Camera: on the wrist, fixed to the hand. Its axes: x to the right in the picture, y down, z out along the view.
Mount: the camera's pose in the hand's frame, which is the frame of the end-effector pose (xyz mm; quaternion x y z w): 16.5 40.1 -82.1 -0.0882 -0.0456 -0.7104 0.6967
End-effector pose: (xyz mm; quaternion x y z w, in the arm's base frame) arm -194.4 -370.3 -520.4 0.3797 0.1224 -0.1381 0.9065
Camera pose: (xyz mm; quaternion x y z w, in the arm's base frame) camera -174.9 -286.6 -555.5 0.0913 0.3259 -0.7468 0.5726
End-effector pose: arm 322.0 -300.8 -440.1 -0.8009 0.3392 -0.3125 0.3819
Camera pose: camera 256.9 -365.7 -427.0 0.8469 0.3225 0.4226 0.0111
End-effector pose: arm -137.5 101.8 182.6 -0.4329 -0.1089 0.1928 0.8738
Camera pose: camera -103.0 72.3 101.6 -0.2925 -0.4403 -0.4763 0.7026
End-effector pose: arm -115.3 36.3 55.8 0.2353 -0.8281 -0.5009 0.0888
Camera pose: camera -110.3 -20.7 128.9 -0.7216 0.3697 0.4959 0.3110
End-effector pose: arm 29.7 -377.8 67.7 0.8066 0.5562 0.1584 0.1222
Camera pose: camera 37.5 -374.7 160.2 0.1633 0.9410 0.0358 0.2942
